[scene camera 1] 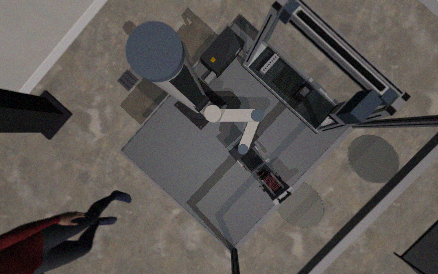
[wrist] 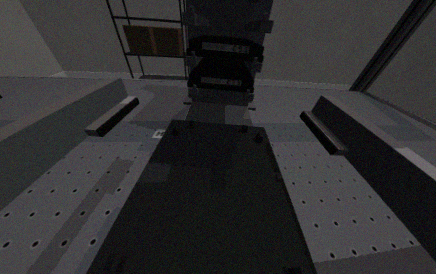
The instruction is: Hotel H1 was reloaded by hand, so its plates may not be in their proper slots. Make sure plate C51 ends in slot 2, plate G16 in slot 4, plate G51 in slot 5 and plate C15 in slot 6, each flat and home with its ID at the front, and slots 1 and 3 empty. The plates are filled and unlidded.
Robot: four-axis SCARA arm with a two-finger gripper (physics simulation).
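Places are measured from the arm's base along level axes (x left, y back, z up), in millimetres.
Where they show: gripper, between the fingertips: [scene camera 1: 255, 164] [wrist: 221, 97].
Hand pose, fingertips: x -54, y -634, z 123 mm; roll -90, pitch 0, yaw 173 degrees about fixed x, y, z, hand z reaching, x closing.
Observation:
After its pixels a point has its place.
Hotel H1 [scene camera 1: 283, 194] @[y -834, x -72, z 322 mm] [wrist: 189, 95] @[y -697, x -20, z 96 mm] is a dark upright rack near the deck's front corner, with its small H1 label [wrist: 159, 133] @[y -718, x 42, z 13 mm] to its left in the wrist view. A plate with red wells [scene camera 1: 270, 180] @[y -742, x -64, z 258 mm] shows at its top in scene camera 1. Two dark plates with pale ID strips, an upper one [wrist: 225, 48] @[y -698, x -62, z 150 mm] and a lower one [wrist: 221, 81] @[y -698, x -61, z 116 mm], sit one above the other in the wrist view; their IDs are too blurred to read. My gripper [scene camera 1: 251, 158] @[y -634, x -54, z 123 mm] [wrist: 221, 97] @[y -634, x -54, z 123 mm] is wide open and empty, short of the hotel, over a dark flat platform [wrist: 210, 205] @[y -569, x -45, z 73 mm] with small corner posts.
The perforated grey deck [scene camera 1: 175, 145] @[y -79, x -385, z 13 mm] [wrist: 340, 200] @[y -586, x -214, z 13 mm] lies on both sides of the platform. A framed enclosure [scene camera 1: 345, 47] @[y -456, x 673, z 510 mm] with a dark bed stands at the upper right, a black box [scene camera 1: 222, 50] @[y 113, x 396, z 128 mm] left of it. A person [scene camera 1: 55, 240] is at the lower left, off the deck.

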